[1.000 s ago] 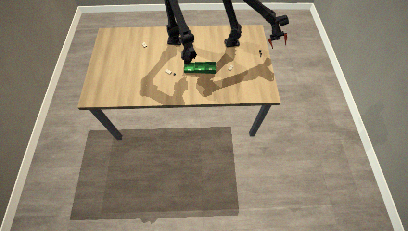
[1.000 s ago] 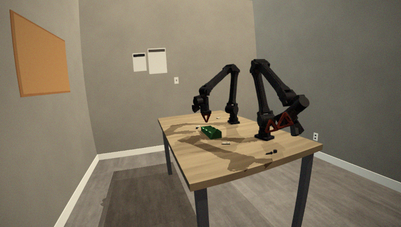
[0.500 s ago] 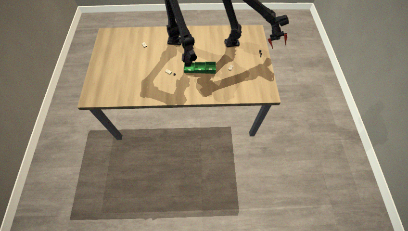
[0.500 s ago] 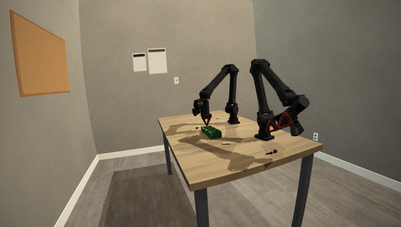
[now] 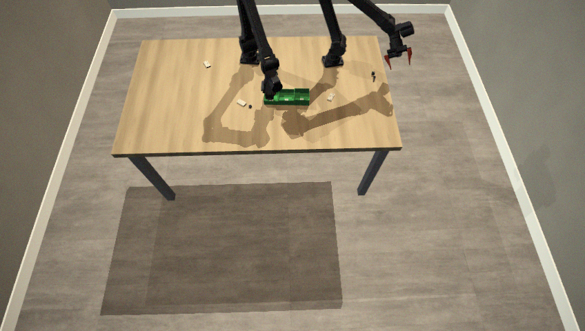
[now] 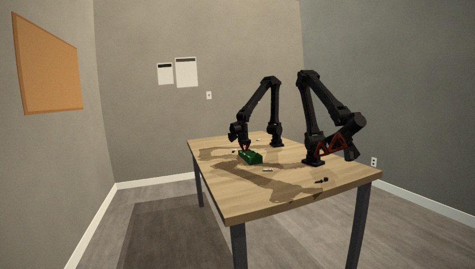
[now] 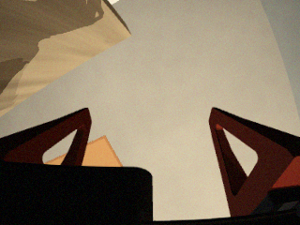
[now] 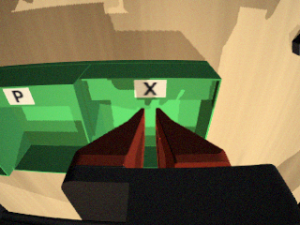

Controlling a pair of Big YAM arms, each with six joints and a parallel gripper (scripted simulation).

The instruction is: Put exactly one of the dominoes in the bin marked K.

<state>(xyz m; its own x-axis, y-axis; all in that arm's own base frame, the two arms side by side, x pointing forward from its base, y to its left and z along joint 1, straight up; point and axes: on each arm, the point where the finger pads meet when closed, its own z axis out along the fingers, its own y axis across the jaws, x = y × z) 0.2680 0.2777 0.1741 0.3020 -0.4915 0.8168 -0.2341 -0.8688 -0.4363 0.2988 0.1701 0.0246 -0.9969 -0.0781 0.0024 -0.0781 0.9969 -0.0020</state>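
Now: right hand 80 mm to the right of the green bin tray. From my right hand the other things lie so: black bolt 590 mm to the left, 180 mm behind, 20 mm below; then black nut 120 mm to the right, 60 mm ahead, 20 mm below.
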